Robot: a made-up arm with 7 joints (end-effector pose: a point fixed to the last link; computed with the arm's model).
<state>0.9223 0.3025 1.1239 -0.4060 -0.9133 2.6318 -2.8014</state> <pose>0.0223 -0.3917 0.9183 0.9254 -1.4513 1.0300</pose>
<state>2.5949 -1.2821 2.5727 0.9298 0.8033 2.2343 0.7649</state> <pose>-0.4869 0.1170 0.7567 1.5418 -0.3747 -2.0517</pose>
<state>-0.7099 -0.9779 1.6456 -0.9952 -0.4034 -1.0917 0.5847</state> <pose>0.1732 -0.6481 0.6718 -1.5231 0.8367 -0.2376</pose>
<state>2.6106 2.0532 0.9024 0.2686 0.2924 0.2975 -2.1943</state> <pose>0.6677 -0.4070 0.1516 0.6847 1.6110 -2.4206</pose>
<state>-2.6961 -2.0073 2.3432 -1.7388 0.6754 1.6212 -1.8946</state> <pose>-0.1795 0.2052 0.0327 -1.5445 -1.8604 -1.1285</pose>
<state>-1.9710 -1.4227 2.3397 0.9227 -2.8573 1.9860 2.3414</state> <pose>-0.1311 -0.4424 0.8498 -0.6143 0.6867 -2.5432</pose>
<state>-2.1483 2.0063 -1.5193 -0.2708 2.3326 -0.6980 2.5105</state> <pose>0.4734 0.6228 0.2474 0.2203 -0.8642 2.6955</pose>
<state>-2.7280 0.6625 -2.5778 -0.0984 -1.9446 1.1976 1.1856</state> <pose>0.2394 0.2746 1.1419 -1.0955 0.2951 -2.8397</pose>
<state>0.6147 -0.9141 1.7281 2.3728 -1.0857 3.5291 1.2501</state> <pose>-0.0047 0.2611 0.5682 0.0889 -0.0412 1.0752</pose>
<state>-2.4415 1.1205 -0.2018 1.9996 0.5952 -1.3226 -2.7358</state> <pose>-0.1296 0.0234 0.7451 2.5718 1.0901 1.0748</pose>
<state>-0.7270 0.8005 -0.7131 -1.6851 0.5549 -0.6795 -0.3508</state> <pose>-0.2231 0.5167 0.4489 -0.0340 -0.0634 1.1425</pose>
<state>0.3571 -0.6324 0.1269 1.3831 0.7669 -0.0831 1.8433</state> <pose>0.5893 0.2160 0.4223 1.9456 -1.8381 -1.4103</pose>
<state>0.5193 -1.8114 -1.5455 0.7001 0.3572 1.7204 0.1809</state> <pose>0.7292 0.1141 0.3294 1.6771 1.0214 1.3765</pose>
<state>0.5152 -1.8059 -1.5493 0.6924 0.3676 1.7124 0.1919</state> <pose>0.7307 0.1133 0.3343 1.6890 0.9997 1.3914</pose>
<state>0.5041 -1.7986 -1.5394 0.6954 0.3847 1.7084 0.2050</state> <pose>0.7327 0.1013 0.3388 1.7208 0.9502 1.4071</pose>
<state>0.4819 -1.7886 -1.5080 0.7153 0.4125 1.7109 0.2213</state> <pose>0.7345 0.0715 0.3419 1.7812 0.8547 1.4234</pose>
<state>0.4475 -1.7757 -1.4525 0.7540 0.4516 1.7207 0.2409</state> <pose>0.7333 0.0225 0.3418 1.8663 0.7047 1.4377</pose>
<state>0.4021 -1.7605 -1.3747 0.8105 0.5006 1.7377 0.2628</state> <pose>0.7245 -0.0424 0.3358 1.9625 0.5007 1.4450</pose>
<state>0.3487 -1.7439 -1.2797 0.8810 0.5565 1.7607 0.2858</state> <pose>0.7040 -0.1156 0.3219 2.0517 0.2527 1.4405</pose>
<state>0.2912 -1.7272 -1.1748 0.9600 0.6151 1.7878 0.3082</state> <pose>0.6706 -0.1872 0.2998 2.1183 -0.0197 1.4198</pose>
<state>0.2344 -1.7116 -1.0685 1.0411 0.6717 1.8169 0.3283</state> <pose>0.6274 -0.2476 0.2723 2.1547 -0.2899 1.3828</pose>
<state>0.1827 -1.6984 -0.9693 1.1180 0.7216 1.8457 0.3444</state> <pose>0.5806 -0.2917 0.2433 2.1638 -0.5310 1.3330</pose>
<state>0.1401 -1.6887 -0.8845 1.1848 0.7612 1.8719 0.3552</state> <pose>0.5373 -0.3192 0.2171 2.1562 -0.7225 1.2783</pose>
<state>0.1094 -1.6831 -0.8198 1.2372 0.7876 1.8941 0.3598</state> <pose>0.5031 -0.3334 0.1965 2.1444 -0.8522 1.2278</pose>
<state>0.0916 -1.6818 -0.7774 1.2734 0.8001 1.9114 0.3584</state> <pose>0.4805 -0.3387 0.1825 2.1378 -0.9196 1.1880</pose>
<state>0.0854 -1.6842 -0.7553 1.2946 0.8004 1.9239 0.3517</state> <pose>0.4688 -0.3391 0.1742 2.1396 -0.9337 1.1609</pose>
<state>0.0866 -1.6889 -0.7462 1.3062 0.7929 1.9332 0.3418</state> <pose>0.4642 -0.3372 0.1694 2.1475 -0.9149 1.1427</pose>
